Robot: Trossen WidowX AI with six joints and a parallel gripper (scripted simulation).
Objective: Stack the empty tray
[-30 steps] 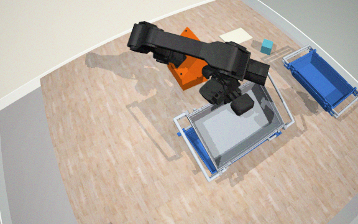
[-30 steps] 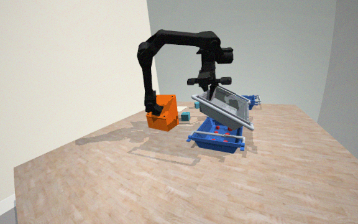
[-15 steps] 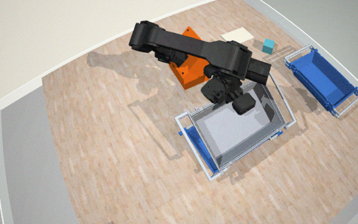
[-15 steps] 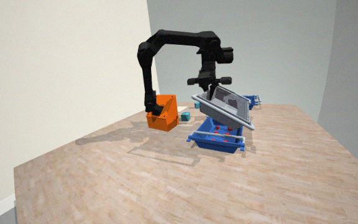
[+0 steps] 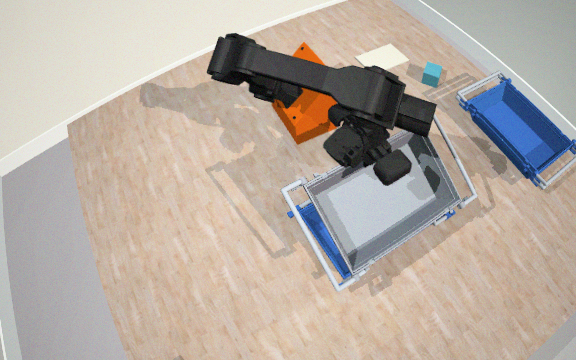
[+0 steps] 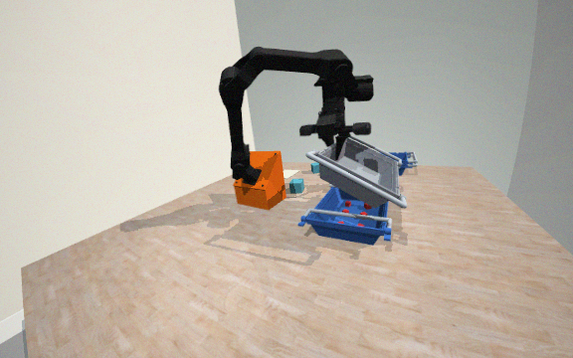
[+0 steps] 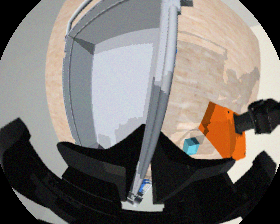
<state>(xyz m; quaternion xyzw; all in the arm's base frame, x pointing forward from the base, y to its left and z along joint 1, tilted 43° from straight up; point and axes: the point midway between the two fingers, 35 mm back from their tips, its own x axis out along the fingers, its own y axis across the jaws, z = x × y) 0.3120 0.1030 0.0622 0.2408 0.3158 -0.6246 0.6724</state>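
The grey tray is 8 cm ahead of my gripper tip, 1 cm to the left of it and 1 cm below it. The rest, counted from my gripper tip: cream sheet 44 cm behind, 33 cm to the left, 18 cm below.
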